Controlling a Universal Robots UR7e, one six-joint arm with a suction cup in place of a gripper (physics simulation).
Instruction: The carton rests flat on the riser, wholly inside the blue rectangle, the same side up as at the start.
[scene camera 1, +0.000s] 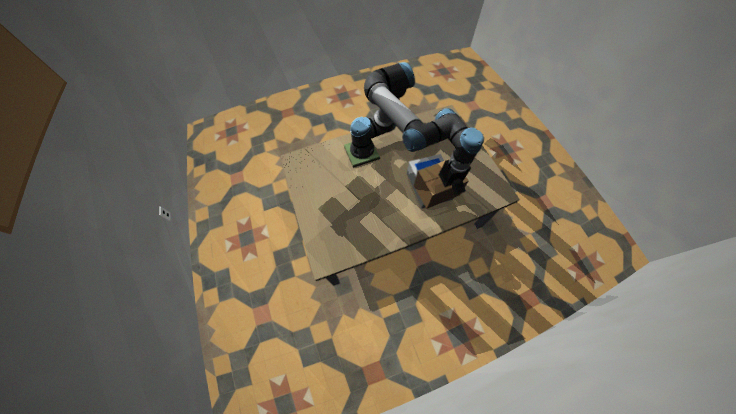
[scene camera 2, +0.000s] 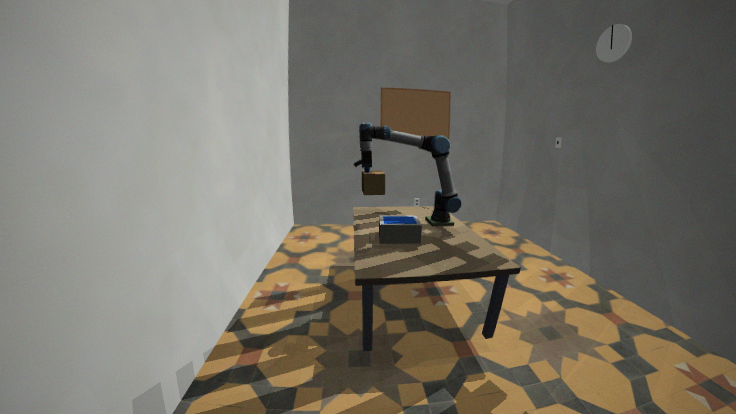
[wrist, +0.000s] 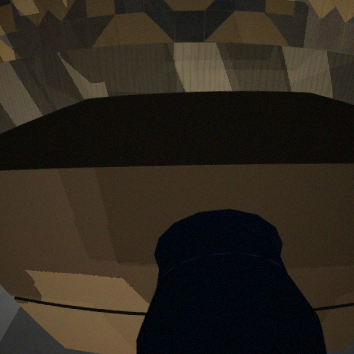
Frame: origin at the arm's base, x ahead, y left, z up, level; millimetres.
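Where they show: hand, its tool point: (wrist: 214, 225); arm's base, origin of its link: (scene camera 1: 362, 149) (scene camera 2: 440, 219).
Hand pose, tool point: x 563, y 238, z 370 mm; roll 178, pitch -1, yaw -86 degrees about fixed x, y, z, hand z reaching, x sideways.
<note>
Each offset is from my tool point to the top centre of the thing. Level surfaces: height alone.
The brown carton {dx -37, dy -5, dz +13 mm} (scene camera 1: 428, 181) (scene camera 2: 374, 183) (wrist: 75, 225) hangs in the air, about level, from my suction gripper (scene camera 2: 367, 169) (wrist: 220, 245). The dark blue cup is on the carton's top face. The riser {dx -207, dy +82, dz -275 mm} (scene camera 2: 399, 234) is a grey box with a pale rim standing on the table. Its top bears the blue rectangle {dx -207, dy +82, dz -275 mm} (scene camera 1: 428, 163) (scene camera 2: 404, 220). In scene camera 2 the carton is higher than the riser and left of it, with a gap between them. In scene camera 1 the carton hides much of the riser and its blue top. The riser does not show in the wrist view.
The wooden table {dz -395 mm} (scene camera 1: 329, 231) (scene camera 2: 437, 272) carries the riser and the arm's base on a green plate (scene camera 1: 355, 160) (scene camera 2: 434, 222). Striped shadows lie across the table. A brown board (scene camera 2: 415, 110) hangs on the wall behind the arm.
</note>
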